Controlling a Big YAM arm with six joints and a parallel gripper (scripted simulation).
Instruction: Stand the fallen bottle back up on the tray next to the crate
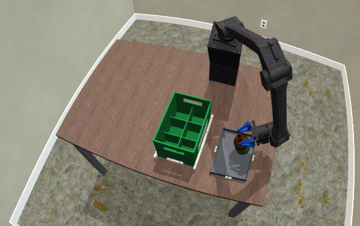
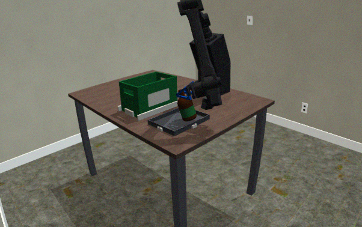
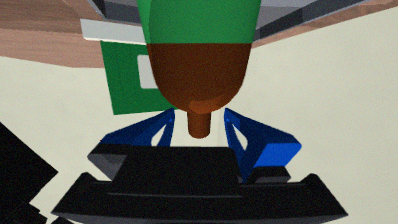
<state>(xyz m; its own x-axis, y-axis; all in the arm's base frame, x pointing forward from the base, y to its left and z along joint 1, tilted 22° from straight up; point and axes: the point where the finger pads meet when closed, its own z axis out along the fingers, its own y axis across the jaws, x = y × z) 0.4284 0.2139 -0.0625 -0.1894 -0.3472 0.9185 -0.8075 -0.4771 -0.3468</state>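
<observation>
Right now the bottle is 1 cm behind my hand, 2 cm to the left of it and 5 cm below it. Also, from my hand: tray (2 cm ahead, 1 cm to the left, 13 cm below); then green crate (3 cm ahead, 26 cm to the right, 6 cm below).
</observation>
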